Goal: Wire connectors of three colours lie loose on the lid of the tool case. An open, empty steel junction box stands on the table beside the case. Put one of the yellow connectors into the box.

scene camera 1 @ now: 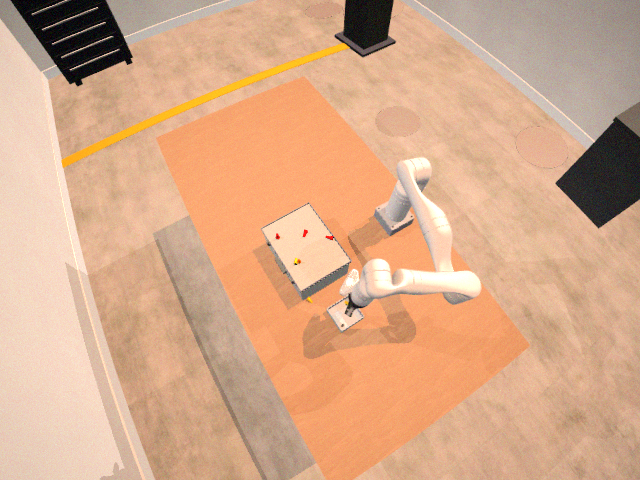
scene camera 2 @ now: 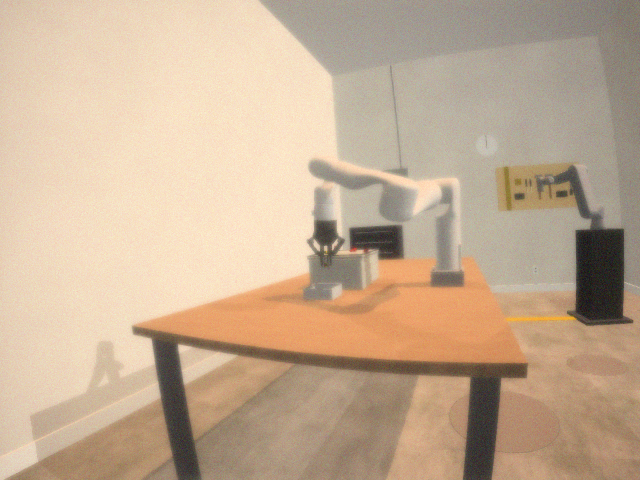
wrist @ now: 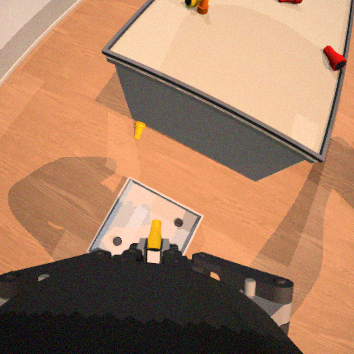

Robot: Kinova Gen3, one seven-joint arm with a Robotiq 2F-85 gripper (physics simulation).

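Seen in the pictures: gripper, fingertip midpoint: (scene camera 2: 326,267) (wrist: 154,248); arm's base at its link origin: (scene camera 1: 395,212) (scene camera 2: 448,268).
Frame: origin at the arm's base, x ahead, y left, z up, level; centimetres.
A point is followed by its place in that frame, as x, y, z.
Note:
My gripper (scene camera 1: 349,311) @(41.3, 20.3, 4.2) (scene camera 2: 325,263) @(41.3, 20.3, 4.2) (wrist: 154,248) @(41.3, 20.3, 4.2) is shut on a yellow connector (wrist: 155,233) @(41.7, 19.0, 5.2), which sticks out from between the fingertips. They are a little above the open steel junction box (scene camera 1: 338,316) @(45.3, 19.2, -5.8) (scene camera 2: 314,294) @(44.3, 25.1, -4.1) (wrist: 167,197) @(42.2, 15.2, -2.2), apart from it. The near part of the box is hidden by the gripper in the wrist view. A second yellow connector (scene camera 1: 309,299) @(50.3, 7.5, -4.8) (wrist: 139,130) @(49.9, 7.8, -4.9) lies on the table by the foot of the tool case (scene camera 1: 317,253) @(39.4, -2.0, 7.0) (scene camera 2: 336,271) @(41.3, 6.9, 1.1) (wrist: 215,65) @(42.9, 3.3, 6.9). Another yellow connector (wrist: 191,2) @(47.8, -2.7, 7.8) lies on the lid, beside an orange connector (wrist: 202,7) @(46.6, -2.7, 7.7).
Red connectors (scene camera 1: 277,236) @(47.6, -15.9, 8.6) (scene camera 1: 305,233) @(38.3, -10.9, 8.0) (wrist: 334,58) @(32.1, -3.3, 8.1) lie apart on the case lid. The case's grey end wall stands close beside the box, taller than it. The arm's base (scene camera 1: 393,218) @(4.0, 2.3, 2.1) (scene camera 2: 447,277) @(0.9, 6.0, -2.5) stands on the table (scene camera 1: 248,155) @(32.0, -68.9, -6.0) (scene camera 2: 361,330) @(23.2, 56.5, -5.9), beyond the case's other side.

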